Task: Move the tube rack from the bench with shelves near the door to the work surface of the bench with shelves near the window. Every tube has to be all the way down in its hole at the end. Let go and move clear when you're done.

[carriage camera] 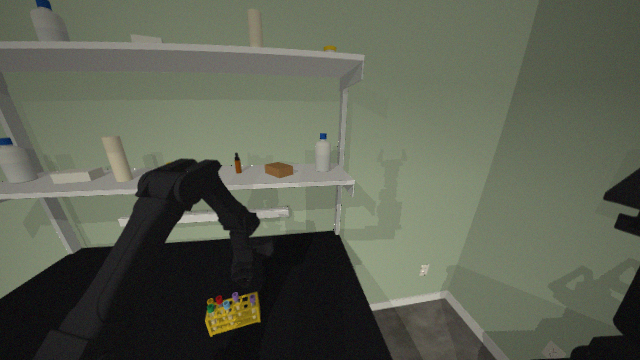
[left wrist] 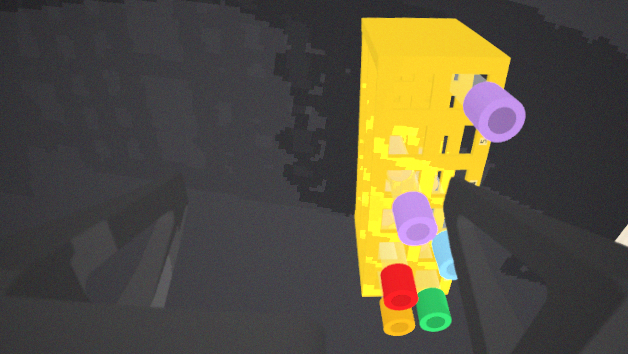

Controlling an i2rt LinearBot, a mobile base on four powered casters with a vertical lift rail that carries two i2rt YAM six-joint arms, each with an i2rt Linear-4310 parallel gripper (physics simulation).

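Places are measured from the left arm's base along level axes (x ahead, y left, z up), in millimetres.
Pixels of known places: left gripper, fingertip midpoint: [carriage camera: 247, 276] [left wrist: 316, 189].
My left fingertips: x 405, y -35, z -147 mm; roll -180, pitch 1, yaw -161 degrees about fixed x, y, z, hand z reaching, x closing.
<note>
Behind a point stands the place of what it marks.
The yellow tube rack [carriage camera: 235, 328] @[z -282, x 303, y -17 mm] [left wrist: 410, 40] @[z -231, x 372, y -81 mm] stands upright on the black bench top [carriage camera: 310, 300] @[z -288, x 429, y -271 mm]. Its tubes have two purple caps [left wrist: 500, 117] @[z -169, x 345, y -78 mm] [left wrist: 415, 220] @[z -169, x 351, y -19 mm], a red cap [left wrist: 399, 287] @[z -171, x 334, y 28 mm], an orange cap [left wrist: 398, 320] @[z -169, x 321, y 53 mm], a green cap [left wrist: 434, 310] @[z -171, x 304, y 40 mm] and a light blue cap [left wrist: 444, 255] @[z -172, x 323, y -1 mm]. My left gripper [carriage camera: 244, 282] @[z -147, x 405, y -35 mm] [left wrist: 316, 189] @[z -147, x 405, y -35 mm] is open above the rack and holds nothing. In the left wrist view the rack lies toward the right finger, which overlaps its edge and partly hides the light blue cap. My right gripper [carriage camera: 611, 210] is open at the right edge, away from the rack.
A lower shelf [carriage camera: 310, 181] @[z 169, x 597, y -257 mm] above the bench holds bottles, a brown block [carriage camera: 279, 170] @[z 203, x 630, y -124 mm], a beige cylinder [carriage camera: 117, 159] @[z 261, x 533, y 492 mm] and a white box [carriage camera: 76, 175] @[z 198, x 511, y 679 mm]. An upper shelf [carriage camera: 200, 48] @[z 615, x 522, y 71 mm] holds more items. A wall and grey floor [carriage camera: 425, 330] @[z -1202, x 873, y -1174 mm] lie right of the bench.
</note>
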